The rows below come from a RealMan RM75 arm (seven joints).
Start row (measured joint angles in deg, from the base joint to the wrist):
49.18, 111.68, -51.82, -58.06, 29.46, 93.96, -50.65
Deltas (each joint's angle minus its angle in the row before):
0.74, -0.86, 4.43, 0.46, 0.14, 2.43, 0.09
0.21, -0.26, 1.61, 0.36, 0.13, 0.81, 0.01
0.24, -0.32, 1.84, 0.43, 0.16, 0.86, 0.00
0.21, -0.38, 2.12, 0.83, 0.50, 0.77, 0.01
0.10, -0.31, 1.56, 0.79, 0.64, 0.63, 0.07
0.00, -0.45, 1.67, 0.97, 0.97, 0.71, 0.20
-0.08, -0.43, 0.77, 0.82, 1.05, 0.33, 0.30
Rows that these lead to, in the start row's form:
49.92, 110.82, -47.39, -57.60, 29.60, 96.39, -50.56
50.13, 110.56, -45.78, -57.24, 29.73, 97.20, -50.55
50.37, 110.24, -43.94, -56.81, 29.89, 98.06, -50.55
50.58, 109.86, -41.82, -55.98, 30.39, 98.83, -50.54
50.68, 109.55, -40.26, -55.19, 31.03, 99.46, -50.47
50.68, 109.10, -38.59, -54.22, 32.00, 100.17, -50.27
50.60, 108.67, -37.82, -53.40, 33.05, 100.50, -49.97

